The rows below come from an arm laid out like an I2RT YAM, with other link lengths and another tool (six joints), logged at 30 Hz.
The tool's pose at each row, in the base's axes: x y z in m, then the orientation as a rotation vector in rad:
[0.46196, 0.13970, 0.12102, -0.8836, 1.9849, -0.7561]
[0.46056, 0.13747, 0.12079, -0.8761, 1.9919, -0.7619]
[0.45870, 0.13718, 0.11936, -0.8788, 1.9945, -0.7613]
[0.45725, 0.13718, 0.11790, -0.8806, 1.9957, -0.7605]
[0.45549, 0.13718, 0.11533, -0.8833, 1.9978, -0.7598]
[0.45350, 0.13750, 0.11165, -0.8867, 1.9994, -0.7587]
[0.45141, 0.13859, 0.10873, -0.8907, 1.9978, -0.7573]
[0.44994, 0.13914, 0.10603, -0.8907, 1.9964, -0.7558]
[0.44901, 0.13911, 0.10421, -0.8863, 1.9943, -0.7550]
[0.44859, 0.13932, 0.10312, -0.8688, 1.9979, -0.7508]
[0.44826, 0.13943, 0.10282, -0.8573, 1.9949, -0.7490]
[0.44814, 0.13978, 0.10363, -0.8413, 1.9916, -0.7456]
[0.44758, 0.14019, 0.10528, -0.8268, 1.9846, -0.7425]
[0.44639, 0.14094, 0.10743, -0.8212, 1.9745, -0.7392]
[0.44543, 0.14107, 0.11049, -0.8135, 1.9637, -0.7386]
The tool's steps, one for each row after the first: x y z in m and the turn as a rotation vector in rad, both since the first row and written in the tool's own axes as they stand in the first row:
[0.00247, -0.00068, -0.00067, 0.0031, 0.0086, 0.0036]
[0.00410, 0.00082, -0.00151, 0.0004, 0.0105, 0.0022]
[0.00534, 0.00237, -0.00203, -0.0014, 0.0110, 0.0013]
[0.00719, 0.00486, -0.00228, -0.0038, 0.0124, -0.0002]
[0.00937, 0.00845, -0.00225, -0.0066, 0.0132, -0.0020]
[0.01064, 0.01193, -0.00282, -0.0083, 0.0111, -0.0044]
[0.01199, 0.01475, -0.00286, -0.0085, 0.0093, -0.0039]
[0.01319, 0.01640, -0.00276, -0.0061, 0.0072, -0.0007]
[0.01367, 0.01748, -0.00263, -0.0026, 0.0085, 0.0137]
[0.01386, 0.01787, -0.00279, 0.0026, 0.0054, 0.0223]
[0.01328, 0.01749, -0.00335, 0.0091, 0.0015, 0.0348]
[0.01247, 0.01665, -0.00471, 0.0167, -0.0054, 0.0458]
[0.01144, 0.01581, -0.00691, 0.0220, -0.0152, 0.0503]
[0.01042, 0.01386, -0.00924, 0.0300, -0.0242, 0.0552]

